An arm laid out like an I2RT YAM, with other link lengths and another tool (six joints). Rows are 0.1 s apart.
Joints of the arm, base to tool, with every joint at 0 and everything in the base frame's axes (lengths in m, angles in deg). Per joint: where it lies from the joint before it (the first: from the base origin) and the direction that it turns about. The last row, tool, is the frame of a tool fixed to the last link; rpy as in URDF.
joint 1: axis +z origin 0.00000 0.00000 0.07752
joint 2: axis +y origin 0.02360 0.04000 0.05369
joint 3: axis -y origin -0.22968 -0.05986 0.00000
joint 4: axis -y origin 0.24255 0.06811 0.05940
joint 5: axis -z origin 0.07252 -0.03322 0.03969
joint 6: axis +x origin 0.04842 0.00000 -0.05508
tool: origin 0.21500 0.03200 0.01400 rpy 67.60 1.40 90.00
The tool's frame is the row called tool.
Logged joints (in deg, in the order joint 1, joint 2, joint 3, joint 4, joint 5, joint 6), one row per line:
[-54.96, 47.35, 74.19, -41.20, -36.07, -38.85]
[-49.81, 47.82, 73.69, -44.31, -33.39, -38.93]
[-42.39, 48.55, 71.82, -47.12, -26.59, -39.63]
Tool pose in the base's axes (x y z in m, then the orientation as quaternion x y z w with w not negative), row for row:
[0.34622, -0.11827, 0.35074, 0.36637, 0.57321, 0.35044, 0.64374]
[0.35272, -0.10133, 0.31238, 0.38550, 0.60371, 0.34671, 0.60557]
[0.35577, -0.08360, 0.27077, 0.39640, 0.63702, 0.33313, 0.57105]
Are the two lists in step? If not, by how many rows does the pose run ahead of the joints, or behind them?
The pose runs 1 row ahead of the joints: the pose in row i belongs to the joints in row i + 1.
